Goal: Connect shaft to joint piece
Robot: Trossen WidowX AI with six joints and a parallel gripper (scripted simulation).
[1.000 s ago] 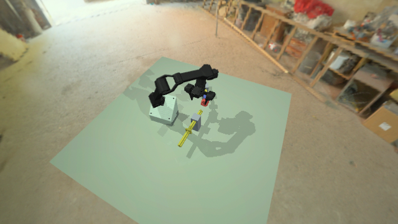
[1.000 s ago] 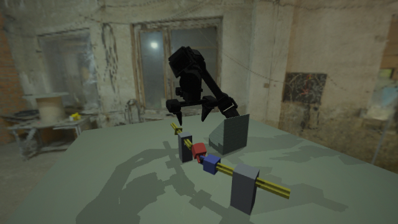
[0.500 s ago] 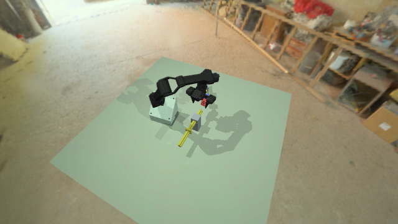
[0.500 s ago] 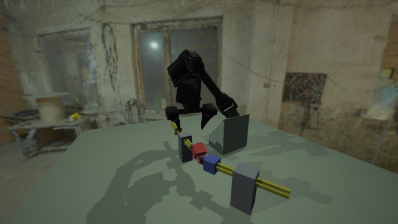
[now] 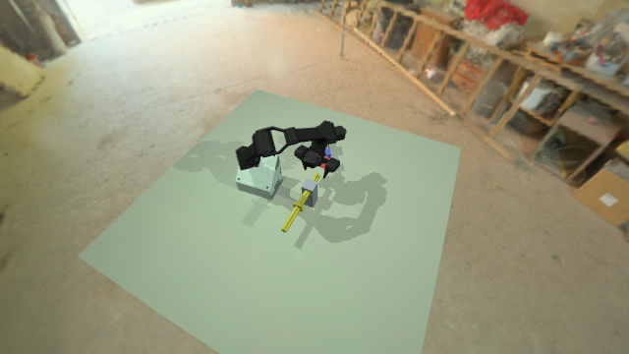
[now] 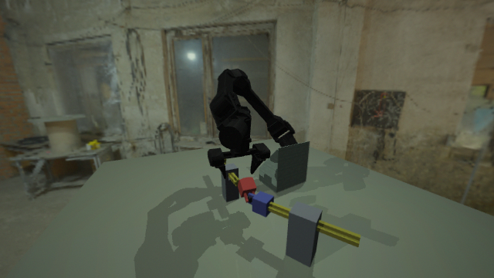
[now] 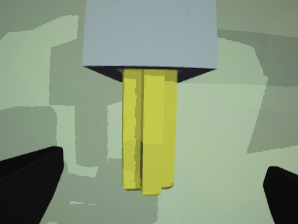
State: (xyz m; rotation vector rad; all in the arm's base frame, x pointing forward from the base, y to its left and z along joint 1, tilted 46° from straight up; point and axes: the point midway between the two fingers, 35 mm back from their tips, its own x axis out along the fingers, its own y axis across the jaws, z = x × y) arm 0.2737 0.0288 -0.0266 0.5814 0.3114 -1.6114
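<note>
The red joint piece is 20 mm ahead of my gripper tip and 80 mm to the left of it.
</note>
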